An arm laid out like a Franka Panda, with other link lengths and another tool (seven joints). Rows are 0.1 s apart.
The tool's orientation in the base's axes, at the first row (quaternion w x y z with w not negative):
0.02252 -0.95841 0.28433 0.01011
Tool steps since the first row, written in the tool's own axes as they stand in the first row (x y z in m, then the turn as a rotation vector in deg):
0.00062 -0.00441 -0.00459 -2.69 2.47 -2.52
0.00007 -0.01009 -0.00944 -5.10 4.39 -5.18
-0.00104 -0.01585 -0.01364 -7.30 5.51 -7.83
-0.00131 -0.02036 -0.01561 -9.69 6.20 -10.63
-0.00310 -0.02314 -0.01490 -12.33 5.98 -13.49
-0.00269 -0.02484 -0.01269 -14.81 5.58 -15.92
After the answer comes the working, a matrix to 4 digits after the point.
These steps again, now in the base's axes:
0.00296 0.00313 0.00473 -3.59 -0.73 2.51
0.00562 0.00795 0.00980 -6.63 -1.15 5.17
0.00786 0.01317 0.01425 -9.07 -1.02 7.85
0.01011 0.01700 0.01639 -11.43 -0.43 10.70
0.01012 0.02033 0.01585 -13.51 1.05 13.65
0.01138 0.02164 0.01369 -15.35 2.61 16.17

The tool's axes in the first row as the columns of a matrix, in the base's axes (rounded; the answer above uses it unrounded):
0.8381 -0.5455 -0.0066
-0.5446 -0.8373 0.0489
-0.0322 -0.0374 -0.9988

